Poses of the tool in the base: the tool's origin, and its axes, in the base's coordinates. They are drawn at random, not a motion.
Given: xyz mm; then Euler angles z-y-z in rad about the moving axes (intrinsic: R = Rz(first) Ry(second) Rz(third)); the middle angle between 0 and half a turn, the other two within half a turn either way.
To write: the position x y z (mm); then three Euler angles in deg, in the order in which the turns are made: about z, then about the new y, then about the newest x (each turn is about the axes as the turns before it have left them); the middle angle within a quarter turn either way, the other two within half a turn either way. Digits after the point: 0 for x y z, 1 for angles.
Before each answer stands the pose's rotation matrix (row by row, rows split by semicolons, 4 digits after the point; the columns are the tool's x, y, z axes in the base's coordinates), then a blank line. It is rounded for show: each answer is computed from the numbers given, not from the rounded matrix.
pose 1, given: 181, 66, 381, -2.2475, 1.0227, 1.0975
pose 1, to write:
0.5452 0.6458 -0.5345; -0.7426 0.0761 -0.6654; -0.3891 0.7597 0.5211

181, 66, 381, -53.7, 22.9, 55.6
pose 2, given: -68, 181, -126, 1.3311, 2.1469, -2.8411
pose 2, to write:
0.4111 0.8896 0.1991; 0.4352 -0.3834 0.8146; 0.8010 -0.2482 -0.5448

-68, 181, -126, 46.6, -53.2, -155.5
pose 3, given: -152, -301, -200, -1.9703, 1.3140, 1.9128
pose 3, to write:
0.9010 -0.2159 -0.3762; -0.2880 0.3509 -0.8910; 0.3244 0.9112 0.2540

-152, -301, -200, -17.7, -18.9, 74.4
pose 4, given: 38, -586, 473, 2.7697, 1.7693, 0.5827
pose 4, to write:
-0.0466 -0.4045 -0.9133; -0.5725 -0.7385 0.3562; -0.8186 0.5395 -0.1972

38, -586, 473, -94.6, 54.9, 110.1
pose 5, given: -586, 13, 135, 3.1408, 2.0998, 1.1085
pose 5, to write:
0.2244 -0.4521 -0.8633; -0.8952 -0.4456 0.0007; -0.3850 0.7727 -0.5047

-586, 13, 135, -75.9, 22.6, 123.2
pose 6, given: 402, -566, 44, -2.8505, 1.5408, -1.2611
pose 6, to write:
-0.2821 0.0601 -0.9575; 0.9097 -0.3001 -0.2869; -0.3046 -0.9520 0.0300

402, -566, 44, 107.2, 17.7, -88.2
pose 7, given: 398, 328, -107, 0.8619, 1.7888, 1.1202
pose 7, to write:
-0.7446 -0.2038 0.6356; 0.5145 0.4313 0.7411; -0.4252 0.8789 -0.2163

398, 328, -107, 145.4, 25.2, 103.8
